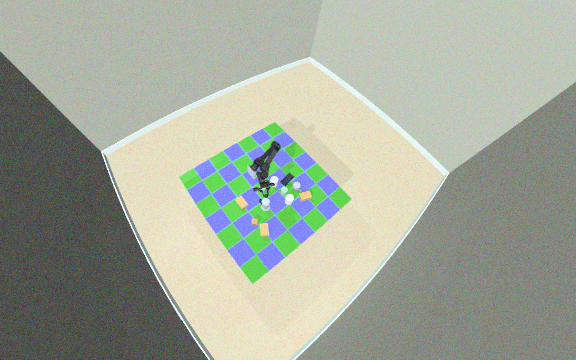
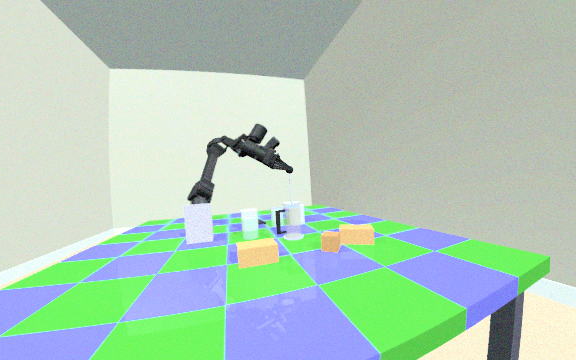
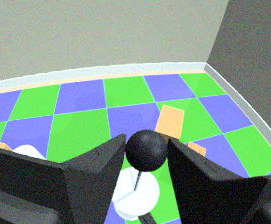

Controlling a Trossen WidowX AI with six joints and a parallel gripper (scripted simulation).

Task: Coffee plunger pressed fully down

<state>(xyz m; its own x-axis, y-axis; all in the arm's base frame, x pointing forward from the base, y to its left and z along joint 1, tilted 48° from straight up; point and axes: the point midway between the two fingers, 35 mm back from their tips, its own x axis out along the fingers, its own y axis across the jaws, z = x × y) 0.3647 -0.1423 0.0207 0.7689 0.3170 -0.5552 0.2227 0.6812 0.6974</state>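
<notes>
My gripper tip is now 140 mm above the coffee press and 20 mm past it.
</notes>
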